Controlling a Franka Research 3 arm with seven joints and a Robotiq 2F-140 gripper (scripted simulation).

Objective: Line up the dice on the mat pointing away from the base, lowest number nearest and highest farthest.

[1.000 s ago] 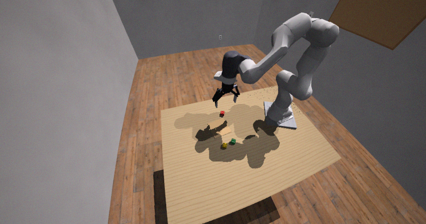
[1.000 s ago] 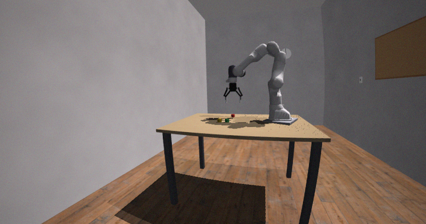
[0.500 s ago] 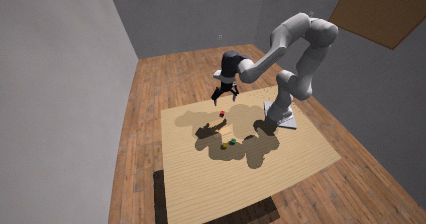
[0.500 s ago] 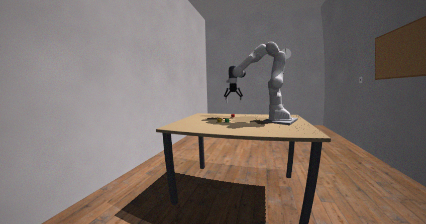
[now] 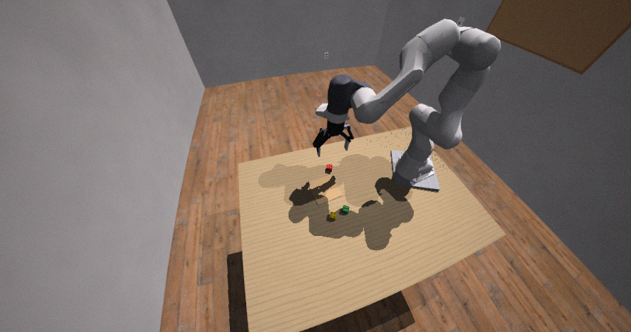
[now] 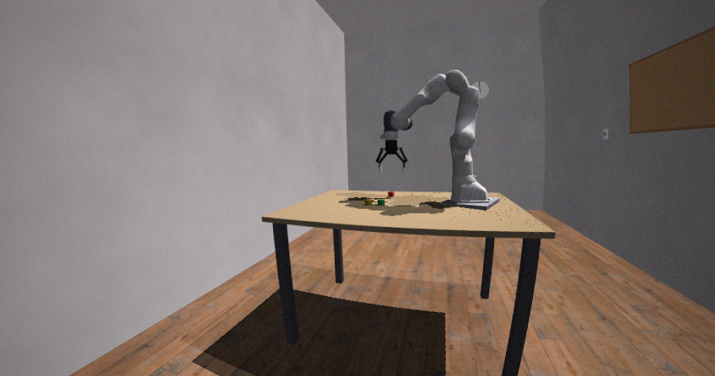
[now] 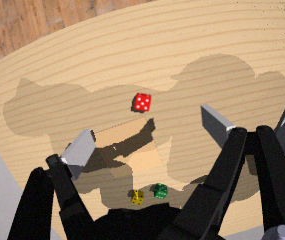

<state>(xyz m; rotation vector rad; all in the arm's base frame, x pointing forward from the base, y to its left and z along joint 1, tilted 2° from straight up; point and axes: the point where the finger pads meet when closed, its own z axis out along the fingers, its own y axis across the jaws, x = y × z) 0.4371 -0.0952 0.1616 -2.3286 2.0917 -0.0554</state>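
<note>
The red die lies 15 cm below my hand and 1 cm ahead of it. The rest, counted from my hand: yellow die (28 cm to the left, 15 cm below, 6 cm ahead); green die (26 cm to the left, 15 cm below, 1 cm behind); tan mat (16 cm below, 12 cm to the left, 6 cm ahead).
</note>
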